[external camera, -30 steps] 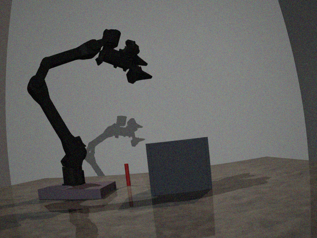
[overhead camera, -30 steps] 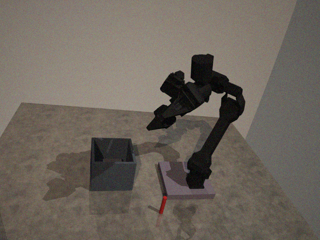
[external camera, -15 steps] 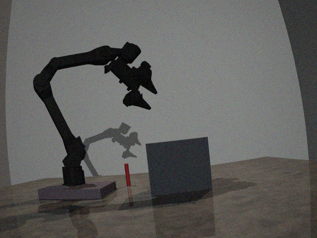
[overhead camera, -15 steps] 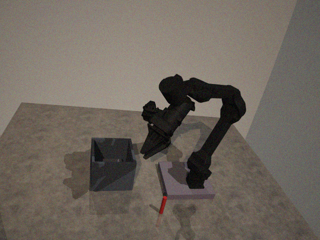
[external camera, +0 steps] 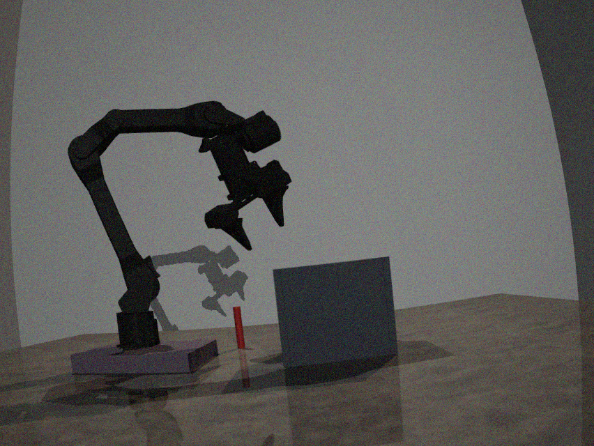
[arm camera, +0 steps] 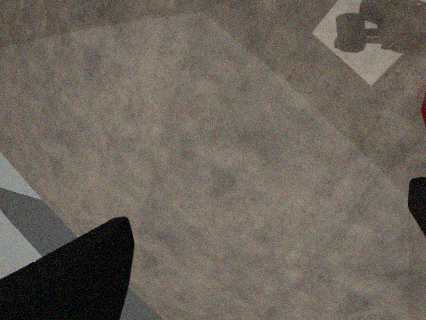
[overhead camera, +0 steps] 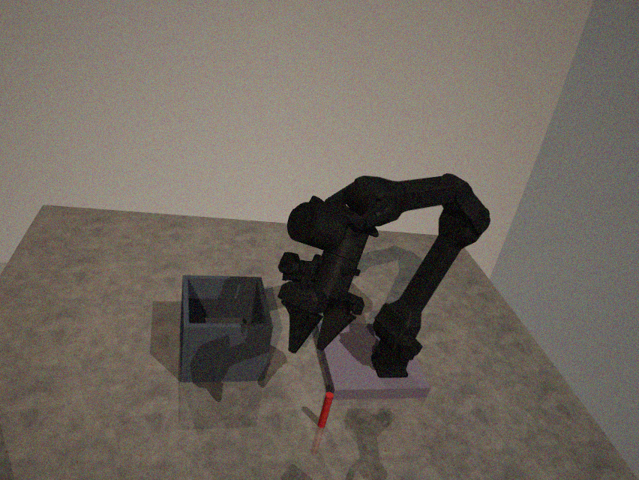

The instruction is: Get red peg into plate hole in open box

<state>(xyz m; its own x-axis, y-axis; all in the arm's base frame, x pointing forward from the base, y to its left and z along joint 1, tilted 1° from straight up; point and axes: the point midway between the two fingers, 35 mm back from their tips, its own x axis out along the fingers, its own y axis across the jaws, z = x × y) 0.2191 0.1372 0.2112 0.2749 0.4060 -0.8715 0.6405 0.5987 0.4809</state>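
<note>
My gripper tip is now 170 mm above the red peg, 70 mm past it and 30 mm to the left of it. Round my gripper tip: plate (210 mm to the right, 160 mm below, 110 mm ahead).
</note>
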